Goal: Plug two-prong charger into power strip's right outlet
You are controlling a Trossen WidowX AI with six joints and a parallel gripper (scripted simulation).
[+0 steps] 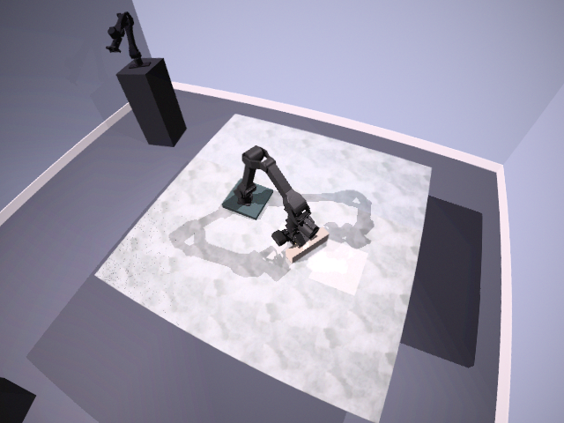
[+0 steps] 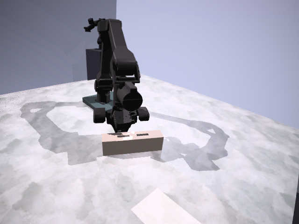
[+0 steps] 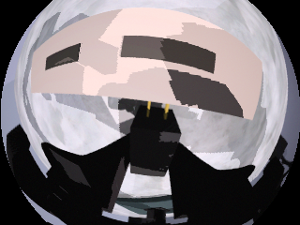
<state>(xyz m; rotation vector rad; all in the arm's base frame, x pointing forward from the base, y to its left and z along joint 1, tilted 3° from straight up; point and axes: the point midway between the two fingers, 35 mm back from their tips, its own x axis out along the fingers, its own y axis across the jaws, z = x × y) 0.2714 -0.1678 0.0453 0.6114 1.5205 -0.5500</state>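
Now: the dark charger 10 mm ahead of my gripper tip, 10 mm to the right of it and 10 mm above it.
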